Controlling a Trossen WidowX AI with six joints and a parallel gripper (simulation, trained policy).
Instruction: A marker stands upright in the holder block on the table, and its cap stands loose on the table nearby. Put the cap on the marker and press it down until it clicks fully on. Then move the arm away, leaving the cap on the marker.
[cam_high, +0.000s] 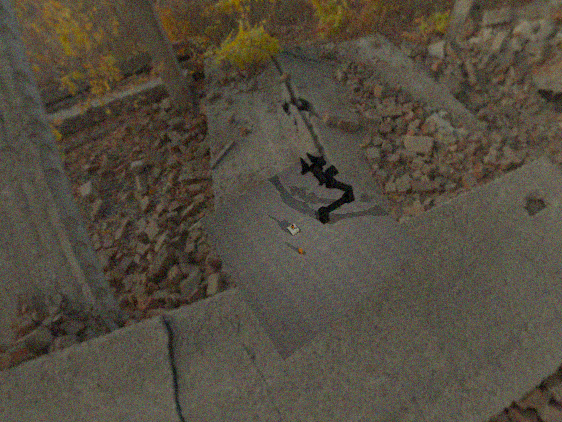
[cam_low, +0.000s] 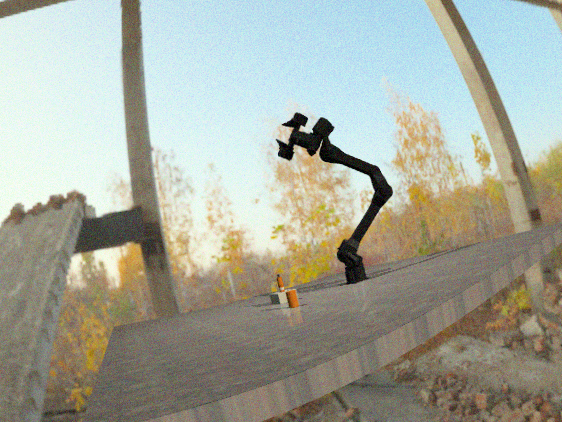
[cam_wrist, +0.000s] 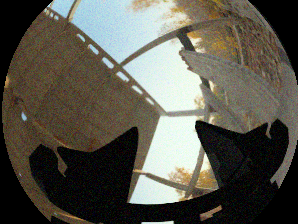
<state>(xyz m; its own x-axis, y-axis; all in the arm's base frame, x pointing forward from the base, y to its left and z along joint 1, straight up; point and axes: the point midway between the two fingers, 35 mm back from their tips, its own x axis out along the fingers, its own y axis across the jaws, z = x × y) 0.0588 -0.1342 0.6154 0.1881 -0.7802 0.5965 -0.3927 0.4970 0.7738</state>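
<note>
Now: the orange cap 260 mm ahead of my gripper tip, 270 mm to the left of it and 610 mm below it. Round my gripper tip: pale holder block: 190 mm ahead, 90 mm to the left, 620 mm below.
</note>
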